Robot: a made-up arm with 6 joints. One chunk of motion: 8 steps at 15 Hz.
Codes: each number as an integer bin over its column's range. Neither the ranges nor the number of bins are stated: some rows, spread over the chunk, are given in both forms.
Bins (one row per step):
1: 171 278 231 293 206 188
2: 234 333 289 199 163 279
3: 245 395 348 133 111 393
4: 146 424 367 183 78 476
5: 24 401 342 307 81 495
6: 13 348 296 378 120 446
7: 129 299 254 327 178 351
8: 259 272 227 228 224 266
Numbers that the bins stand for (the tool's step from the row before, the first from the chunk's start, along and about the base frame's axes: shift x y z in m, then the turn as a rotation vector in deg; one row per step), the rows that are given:
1: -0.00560 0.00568 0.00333 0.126 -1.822 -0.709
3: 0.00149 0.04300 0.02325 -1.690 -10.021 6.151
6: -0.02075 0.02801 0.01440 1.090 -9.244 7.925
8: 0.00284 0.00376 0.00265 -0.612 -0.268 1.901
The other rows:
2: 0.00044 0.02322 0.01320 -0.941 -5.533 2.336
4: -0.00800 0.05225 0.02648 -1.123 -12.868 8.929
5: -0.01970 0.04491 0.02223 0.285 -12.610 9.565
7: -0.00963 0.01238 0.00724 0.512 -4.238 4.746

